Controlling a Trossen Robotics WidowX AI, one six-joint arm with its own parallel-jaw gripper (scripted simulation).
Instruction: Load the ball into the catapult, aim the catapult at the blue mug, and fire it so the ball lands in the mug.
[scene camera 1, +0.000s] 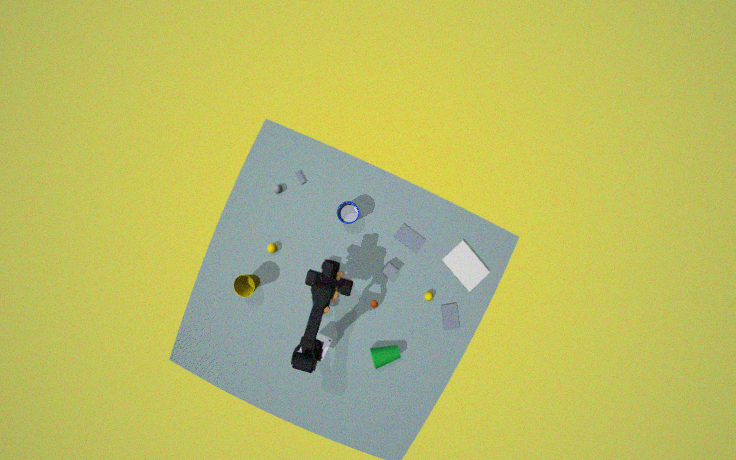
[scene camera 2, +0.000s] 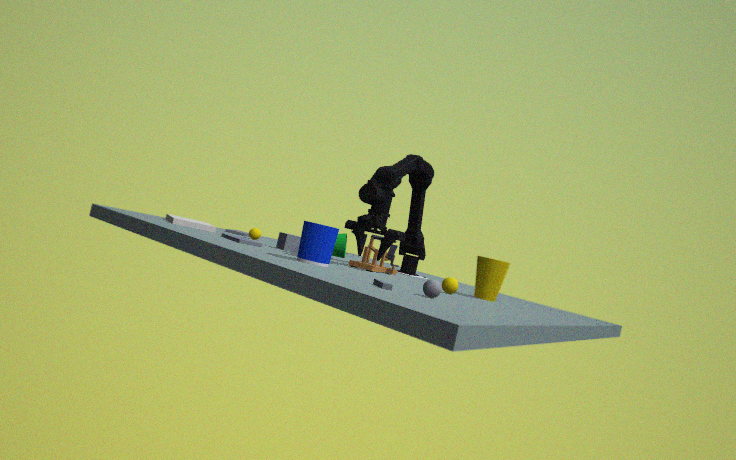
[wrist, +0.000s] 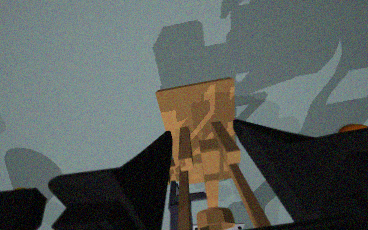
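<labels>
Spots on a blue mug (scene camera 2: 317, 242) and a wooden catapult (scene camera 2: 364, 264): 29 cm apart. The mug, of the things named here the nearest to the lens, is 121 cm from the lens; the catapult is 146 cm from the lens. My gripper (scene camera 2: 368, 258): 150 cm from the lens.
</labels>
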